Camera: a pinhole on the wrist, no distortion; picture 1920 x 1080 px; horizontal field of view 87.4 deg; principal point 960.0 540.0 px. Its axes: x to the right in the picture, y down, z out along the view. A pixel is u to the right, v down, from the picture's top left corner.
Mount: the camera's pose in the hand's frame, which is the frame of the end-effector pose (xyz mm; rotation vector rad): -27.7 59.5 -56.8 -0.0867 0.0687 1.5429
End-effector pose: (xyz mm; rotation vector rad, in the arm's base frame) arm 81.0 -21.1 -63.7 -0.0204 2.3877 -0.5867
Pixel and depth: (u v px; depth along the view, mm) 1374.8 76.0 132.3
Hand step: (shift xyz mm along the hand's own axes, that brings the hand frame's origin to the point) 33.5 125.4 70.2
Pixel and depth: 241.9 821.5 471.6
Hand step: -173.7 -225.6 444.1
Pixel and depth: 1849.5 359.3 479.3
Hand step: 65.1 527.0 379.2
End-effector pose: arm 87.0 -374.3 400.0 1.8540 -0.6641 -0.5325
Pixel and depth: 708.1 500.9 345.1
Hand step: -20.1 7.3 295.3
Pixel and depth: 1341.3 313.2 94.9
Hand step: -6.3 104.2 34.3
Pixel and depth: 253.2 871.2 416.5
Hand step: -177.1 -187.1 384.9
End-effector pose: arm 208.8 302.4 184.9 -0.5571 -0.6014 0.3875
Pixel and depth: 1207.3 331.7 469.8
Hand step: 68.0 218.7 400.5
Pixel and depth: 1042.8 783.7 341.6
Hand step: -113.2 123.6 279.2
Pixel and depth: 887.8 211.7 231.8
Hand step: 45.2 64.0 176.5
